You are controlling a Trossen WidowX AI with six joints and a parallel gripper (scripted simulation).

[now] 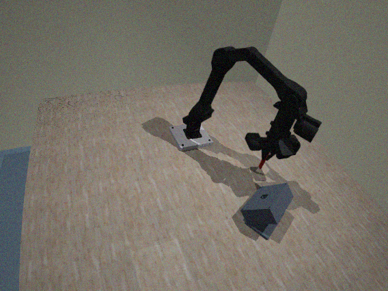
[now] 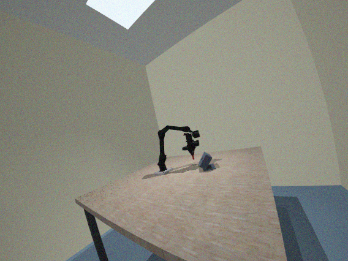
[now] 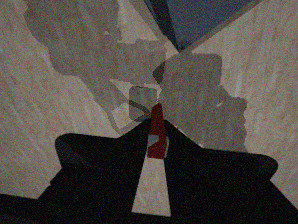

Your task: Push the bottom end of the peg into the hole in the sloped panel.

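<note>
Right now the sloped panel is 15 cm ahead of my gripper tip, 6 cm to the right of it and 4 cm below it. The rest, counted from my gripper tip: peg: 2 cm above.
</note>
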